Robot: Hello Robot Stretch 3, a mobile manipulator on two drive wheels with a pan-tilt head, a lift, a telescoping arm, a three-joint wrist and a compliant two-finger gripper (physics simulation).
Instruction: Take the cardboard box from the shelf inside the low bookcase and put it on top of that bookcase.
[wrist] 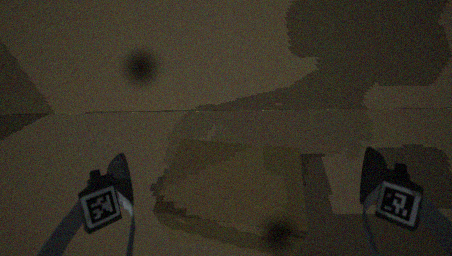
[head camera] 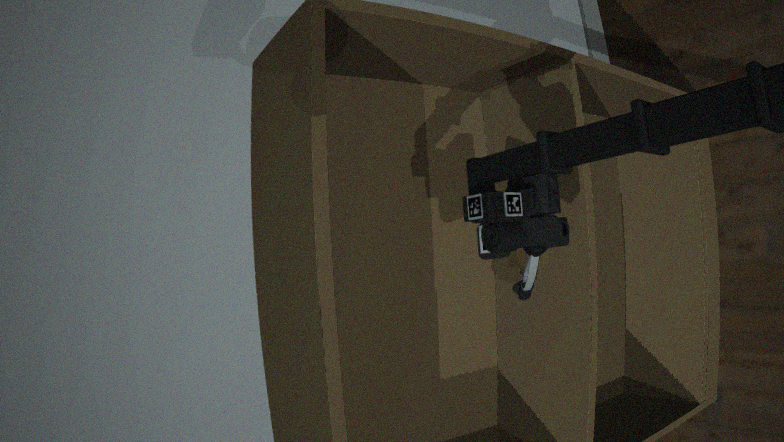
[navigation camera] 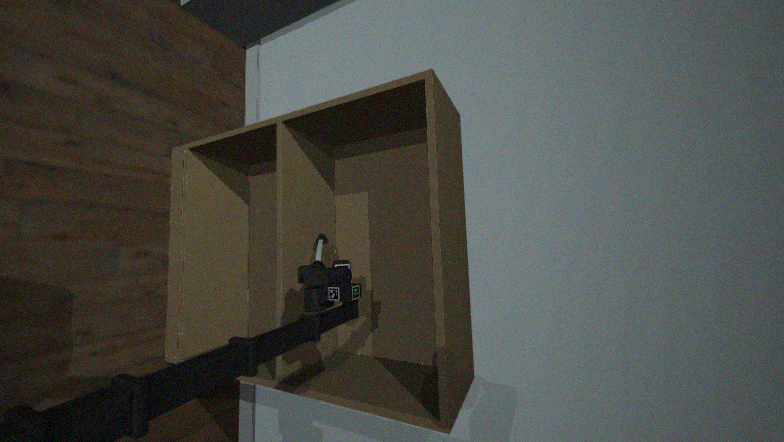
Note:
I see my gripper, a low bookcase and a shelf board.
My gripper is seen too in the wrist view.

